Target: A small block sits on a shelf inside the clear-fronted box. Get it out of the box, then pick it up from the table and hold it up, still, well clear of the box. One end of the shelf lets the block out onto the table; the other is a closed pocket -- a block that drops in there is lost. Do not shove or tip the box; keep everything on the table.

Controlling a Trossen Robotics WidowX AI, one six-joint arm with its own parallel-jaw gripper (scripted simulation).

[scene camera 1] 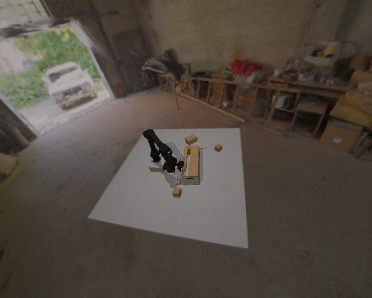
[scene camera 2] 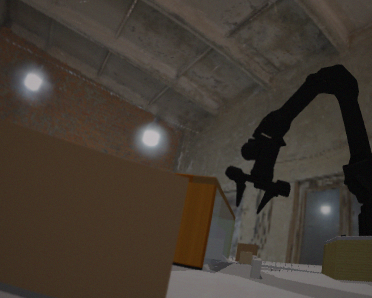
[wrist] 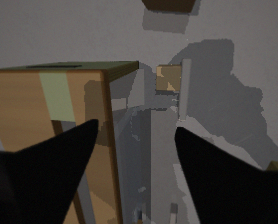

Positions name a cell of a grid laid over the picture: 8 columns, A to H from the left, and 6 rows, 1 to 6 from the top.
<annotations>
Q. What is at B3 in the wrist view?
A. A clear-fronted box.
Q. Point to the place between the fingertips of my gripper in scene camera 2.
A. At F5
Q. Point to a clear-fronted box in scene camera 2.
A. E5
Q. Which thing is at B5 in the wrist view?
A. My gripper.
</annotations>
